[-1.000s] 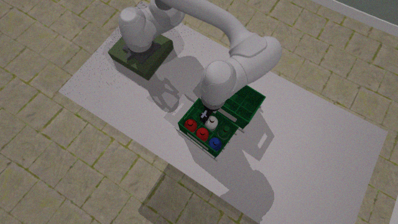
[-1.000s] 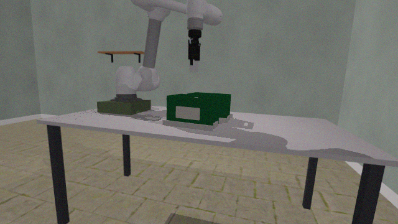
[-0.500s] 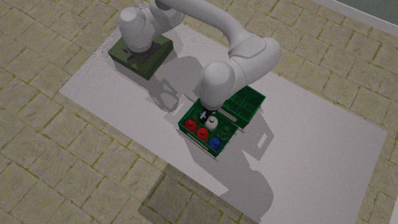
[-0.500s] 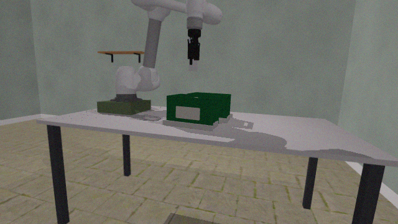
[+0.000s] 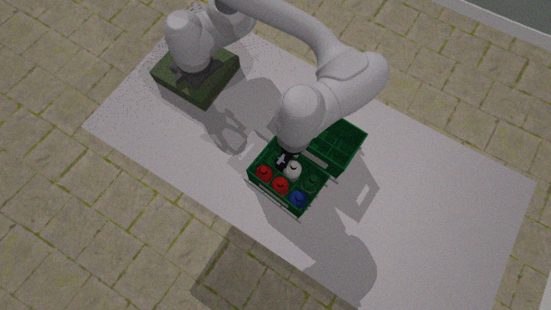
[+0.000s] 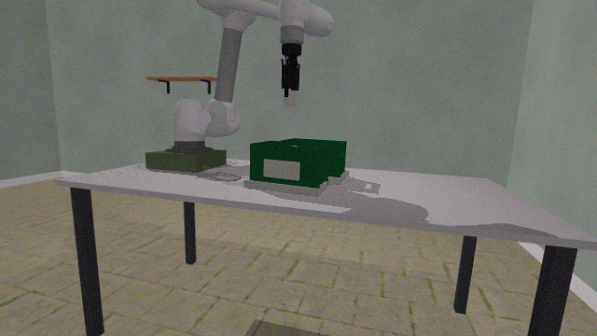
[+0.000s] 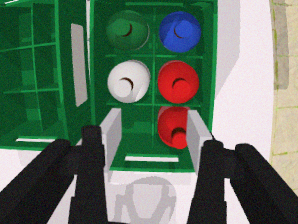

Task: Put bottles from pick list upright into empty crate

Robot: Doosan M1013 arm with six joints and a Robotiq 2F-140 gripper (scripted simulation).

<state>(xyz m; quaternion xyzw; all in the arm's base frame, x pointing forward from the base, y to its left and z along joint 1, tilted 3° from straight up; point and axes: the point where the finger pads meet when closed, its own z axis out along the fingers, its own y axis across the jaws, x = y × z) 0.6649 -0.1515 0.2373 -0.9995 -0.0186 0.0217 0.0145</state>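
Right now the white-capped bottle is 26 cm below my hand and 5 cm to the left of it. From my hand the other things lie so: green-capped bottle 26 cm below, 9 cm ahead, 6 cm to the left; pick list 39 cm to the left, 35 cm below, 4 cm ahead; blue bottle 26 cm below, 10 cm ahead, 3 cm to the right.
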